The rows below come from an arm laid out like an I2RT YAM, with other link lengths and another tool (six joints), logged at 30 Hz.
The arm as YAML. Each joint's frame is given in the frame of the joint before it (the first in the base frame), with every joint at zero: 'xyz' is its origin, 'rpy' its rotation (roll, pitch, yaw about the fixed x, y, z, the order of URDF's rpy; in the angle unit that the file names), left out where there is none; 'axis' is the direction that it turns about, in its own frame. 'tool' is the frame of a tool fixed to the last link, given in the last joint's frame.
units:
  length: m
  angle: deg
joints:
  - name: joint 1
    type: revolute
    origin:
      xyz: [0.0, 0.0, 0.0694]
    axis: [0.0, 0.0, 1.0]
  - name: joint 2
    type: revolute
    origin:
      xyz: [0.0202, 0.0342, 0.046]
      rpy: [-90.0, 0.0, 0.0]
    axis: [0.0, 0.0, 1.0]
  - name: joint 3
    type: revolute
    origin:
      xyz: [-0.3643, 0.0, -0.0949]
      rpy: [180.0, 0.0, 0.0]
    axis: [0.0, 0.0, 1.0]
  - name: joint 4
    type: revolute
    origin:
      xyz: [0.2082, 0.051, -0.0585]
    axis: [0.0, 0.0, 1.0]
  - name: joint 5
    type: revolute
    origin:
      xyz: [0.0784, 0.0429, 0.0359]
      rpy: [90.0, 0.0, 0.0]
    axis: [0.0, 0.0, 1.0]
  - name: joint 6
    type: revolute
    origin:
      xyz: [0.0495, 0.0, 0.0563]
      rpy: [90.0, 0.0, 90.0]
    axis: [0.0, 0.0, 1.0]
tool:
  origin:
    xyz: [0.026, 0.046, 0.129]
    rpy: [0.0, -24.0, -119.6]
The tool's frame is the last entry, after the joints.
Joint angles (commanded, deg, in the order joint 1, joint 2, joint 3, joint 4, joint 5, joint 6), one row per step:
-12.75 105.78 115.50 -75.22 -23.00 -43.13
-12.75 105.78 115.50 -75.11 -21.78 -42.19
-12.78 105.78 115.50 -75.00 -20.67 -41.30
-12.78 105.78 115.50 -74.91 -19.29 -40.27
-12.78 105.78 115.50 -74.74 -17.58 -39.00
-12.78 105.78 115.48 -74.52 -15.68 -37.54
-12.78 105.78 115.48 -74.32 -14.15 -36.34
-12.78 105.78 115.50 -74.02 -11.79 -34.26
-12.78 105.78 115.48 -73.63 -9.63 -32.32
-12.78 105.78 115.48 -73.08 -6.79 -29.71
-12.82 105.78 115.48 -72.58 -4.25 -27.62
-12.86 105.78 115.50 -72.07 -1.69 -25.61
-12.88 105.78 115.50 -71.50 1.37 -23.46
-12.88 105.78 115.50 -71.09 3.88 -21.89
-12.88 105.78 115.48 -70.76 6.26 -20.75
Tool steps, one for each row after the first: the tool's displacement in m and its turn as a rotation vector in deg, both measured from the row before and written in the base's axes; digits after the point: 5 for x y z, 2 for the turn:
-0.00093 -0.00356 -0.00051 -0.68 0.41 -1.30
-0.00091 -0.00342 -0.00040 -0.60 0.35 -1.25
-0.00123 -0.00398 -0.00046 -0.77 0.44 -1.46
-0.00131 -0.00496 -0.00036 -0.97 0.46 -1.81
-0.00146 -0.00546 -0.00031 -1.05 0.46 -2.07
-0.00109 -0.00438 -0.00003 -0.84 0.30 -1.70
-0.00188 -0.00656 0.00018 -1.19 0.42 -2.85
-0.00141 -0.00597 0.00034 -1.09 0.24 -2.66
-0.00172 -0.00772 0.00089 -1.40 0.14 -3.58
-0.00154 -0.00717 0.00114 -1.36 0.00 -3.04
-0.00150 -0.00716 0.00153 -1.41 -0.12 -3.00
-0.00193 -0.00829 0.00205 -1.78 -0.17 -3.35
-0.00178 -0.00661 0.00192 -1.53 -0.14 -2.57
-0.00192 -0.00630 0.00198 -1.59 -0.06 -2.14

